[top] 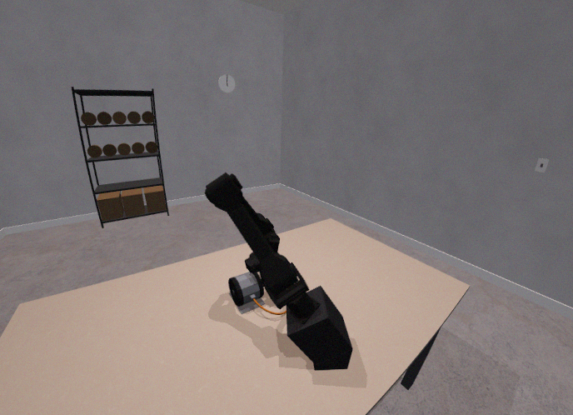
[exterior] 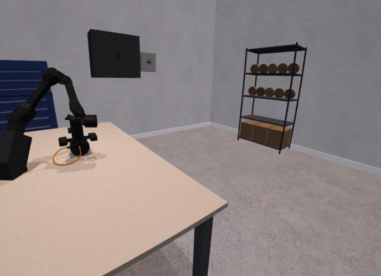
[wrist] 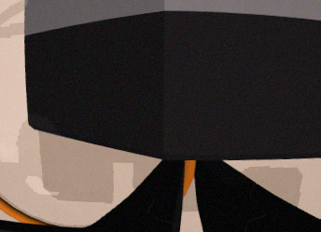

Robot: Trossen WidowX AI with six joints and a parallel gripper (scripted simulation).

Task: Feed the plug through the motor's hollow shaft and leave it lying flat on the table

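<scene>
Now: hand 110 mm to the right of the dark grey plug and 20 mm above it.
</scene>
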